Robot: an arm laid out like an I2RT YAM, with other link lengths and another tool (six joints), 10 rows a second.
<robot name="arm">
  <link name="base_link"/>
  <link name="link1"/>
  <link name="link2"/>
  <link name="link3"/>
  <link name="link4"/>
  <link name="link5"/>
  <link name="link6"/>
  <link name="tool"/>
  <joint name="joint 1" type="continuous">
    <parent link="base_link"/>
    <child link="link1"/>
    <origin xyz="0 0 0.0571" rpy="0 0 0"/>
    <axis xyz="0 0 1"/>
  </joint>
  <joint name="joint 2" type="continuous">
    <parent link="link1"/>
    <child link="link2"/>
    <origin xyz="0.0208 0.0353 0.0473" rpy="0 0 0"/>
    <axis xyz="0 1 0"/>
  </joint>
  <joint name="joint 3" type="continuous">
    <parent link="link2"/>
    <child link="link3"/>
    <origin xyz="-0.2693 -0.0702 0" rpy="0 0 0"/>
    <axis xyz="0 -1 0"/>
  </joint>
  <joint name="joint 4" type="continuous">
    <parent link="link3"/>
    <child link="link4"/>
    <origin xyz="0.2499 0.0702 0.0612" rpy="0 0 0"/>
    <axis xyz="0 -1 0"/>
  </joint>
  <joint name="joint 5" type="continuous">
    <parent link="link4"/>
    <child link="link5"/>
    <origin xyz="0.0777 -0.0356 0.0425" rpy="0 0 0"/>
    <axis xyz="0 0 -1"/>
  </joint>
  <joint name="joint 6" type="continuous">
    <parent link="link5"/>
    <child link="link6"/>
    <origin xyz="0.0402 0 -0.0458" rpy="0 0 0"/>
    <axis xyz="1 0 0"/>
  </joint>
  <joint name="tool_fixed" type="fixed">
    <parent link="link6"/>
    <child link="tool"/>
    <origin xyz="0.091 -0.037 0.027" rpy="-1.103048 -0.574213 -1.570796"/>
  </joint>
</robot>
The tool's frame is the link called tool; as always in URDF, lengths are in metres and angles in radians. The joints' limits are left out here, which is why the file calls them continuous.
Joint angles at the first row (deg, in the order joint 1, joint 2, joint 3, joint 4, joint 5, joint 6):
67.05 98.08 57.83 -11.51 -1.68 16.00
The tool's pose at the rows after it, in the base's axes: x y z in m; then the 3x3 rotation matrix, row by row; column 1 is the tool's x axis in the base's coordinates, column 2 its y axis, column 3 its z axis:
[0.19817 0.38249 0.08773], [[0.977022 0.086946 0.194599], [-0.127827 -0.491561 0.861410], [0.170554 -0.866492 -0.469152]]
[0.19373 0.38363 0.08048], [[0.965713 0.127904 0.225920], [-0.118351 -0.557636 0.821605], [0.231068 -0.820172 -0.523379]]
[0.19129 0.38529 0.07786], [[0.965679 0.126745 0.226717], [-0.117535 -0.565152 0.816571], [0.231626 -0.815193 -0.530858]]
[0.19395 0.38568 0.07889], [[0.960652 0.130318 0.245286], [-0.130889 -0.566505 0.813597], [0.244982 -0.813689 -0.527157]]
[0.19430 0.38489 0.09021], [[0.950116 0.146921 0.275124], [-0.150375 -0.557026 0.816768], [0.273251 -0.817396 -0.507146]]
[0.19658 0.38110 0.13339], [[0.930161 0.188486 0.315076], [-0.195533 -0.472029 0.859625], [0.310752 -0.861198 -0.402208]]
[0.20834 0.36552 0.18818], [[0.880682 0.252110 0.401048], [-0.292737 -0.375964 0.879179], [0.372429 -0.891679 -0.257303]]
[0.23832 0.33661 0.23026], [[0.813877 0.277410 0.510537], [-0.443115 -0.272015 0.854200], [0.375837 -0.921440 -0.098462]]
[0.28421 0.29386 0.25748], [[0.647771 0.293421 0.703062], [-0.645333 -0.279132 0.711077], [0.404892 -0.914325 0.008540]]
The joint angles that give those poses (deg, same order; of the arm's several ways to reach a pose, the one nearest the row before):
68.29 100.10 58.53 -12.48 -0.27 15.65
70.39 102.21 60.11 -15.02 4.74 15.21
70.93 102.83 60.47 -15.29 5.18 15.64
70.93 103.09 60.73 -15.03 6.24 15.91
71.46 101.70 60.73 -15.12 8.26 16.35
71.45 95.29 59.68 -13.72 9.84 16.26
70.32 87.66 58.54 -11.43 13.70 15.65
65.33 81.68 56.61 -6.36 15.11 16.17
58.82 80.50 57.12 -2.64 22.74 17.31

